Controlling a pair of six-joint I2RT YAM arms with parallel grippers.
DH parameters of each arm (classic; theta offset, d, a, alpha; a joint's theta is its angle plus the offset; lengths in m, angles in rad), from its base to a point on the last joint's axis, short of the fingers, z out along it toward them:
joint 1: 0 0.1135 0.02 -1.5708
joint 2: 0 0 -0.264 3.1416
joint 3: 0.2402 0 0.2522 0
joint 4: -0.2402 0 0.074 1.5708
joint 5: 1.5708 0 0 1.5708
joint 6: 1.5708 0.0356 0 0
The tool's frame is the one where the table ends.
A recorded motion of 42 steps. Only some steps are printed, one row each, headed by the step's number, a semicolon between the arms.
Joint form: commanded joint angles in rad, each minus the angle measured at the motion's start. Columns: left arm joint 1, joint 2, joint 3, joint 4, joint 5, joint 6; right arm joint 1, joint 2, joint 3, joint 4, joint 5, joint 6.
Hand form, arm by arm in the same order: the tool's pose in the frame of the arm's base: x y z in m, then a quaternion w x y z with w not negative. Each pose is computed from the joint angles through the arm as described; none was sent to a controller.
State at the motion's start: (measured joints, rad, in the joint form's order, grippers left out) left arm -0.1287 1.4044 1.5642 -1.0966 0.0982 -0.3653; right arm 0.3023 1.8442 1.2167 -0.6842 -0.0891 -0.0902
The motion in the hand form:
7: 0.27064 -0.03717 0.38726 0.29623 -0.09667 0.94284 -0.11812; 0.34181 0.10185 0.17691 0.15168 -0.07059 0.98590 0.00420
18: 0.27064 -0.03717 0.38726 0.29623 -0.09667 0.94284 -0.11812; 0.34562 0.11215 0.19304 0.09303 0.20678 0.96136 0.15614
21: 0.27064 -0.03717 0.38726 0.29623 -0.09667 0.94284 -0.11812; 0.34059 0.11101 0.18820 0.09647 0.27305 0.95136 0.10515
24: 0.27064 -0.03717 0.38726 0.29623 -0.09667 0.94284 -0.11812; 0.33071 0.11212 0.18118 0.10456 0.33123 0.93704 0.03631
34: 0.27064 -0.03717 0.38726 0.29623 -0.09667 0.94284 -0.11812; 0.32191 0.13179 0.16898 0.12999 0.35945 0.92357 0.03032
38: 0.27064 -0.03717 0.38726 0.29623 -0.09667 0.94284 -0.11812; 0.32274 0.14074 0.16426 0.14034 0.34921 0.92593 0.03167
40: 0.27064 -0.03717 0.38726 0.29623 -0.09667 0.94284 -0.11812; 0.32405 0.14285 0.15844 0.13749 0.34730 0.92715 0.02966
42: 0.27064 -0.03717 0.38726 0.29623 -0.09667 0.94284 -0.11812; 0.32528 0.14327 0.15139 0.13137 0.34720 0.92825 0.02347
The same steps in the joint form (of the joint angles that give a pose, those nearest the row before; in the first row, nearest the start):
7: 0.0042 0.0004 0.0122 -0.0023 -0.0061 0.0057; -0.0069 -0.0141 0.0206 0.0053 0.1476 0.2338
18: 0.0042 0.0004 0.0122 -0.0023 -0.0061 0.0057; -0.0061 -0.0153 0.0816 -0.0362 -0.0912 0.8393
21: 0.0042 0.0004 0.0122 -0.0023 -0.0061 0.0057; 0.0061 -0.0153 0.0690 -0.0648 0.0217 0.9670
24: 0.0042 0.0004 0.0122 -0.0023 -0.0061 0.0057; 0.0320 -0.0153 0.0473 -0.1122 0.1625 1.0964
34: 0.0042 0.0004 0.0122 -0.0023 -0.0061 0.0057; 0.1003 -0.0111 -0.0019 -0.0378 0.2266 1.2192
38: 0.0042 0.0004 0.0122 -0.0023 -0.0061 0.0057; 0.1243 0.0057 -0.0023 -0.0053 0.2422 1.2192
40: 0.0042 0.0004 0.0122 -0.0023 -0.0061 0.0057; 0.1282 0.0240 -0.0023 0.0057 0.2415 1.2192
42: 0.0042 0.0004 0.0122 -0.0023 -0.0061 0.0057; 0.1278 0.0454 -0.0023 0.0095 0.2415 1.2192

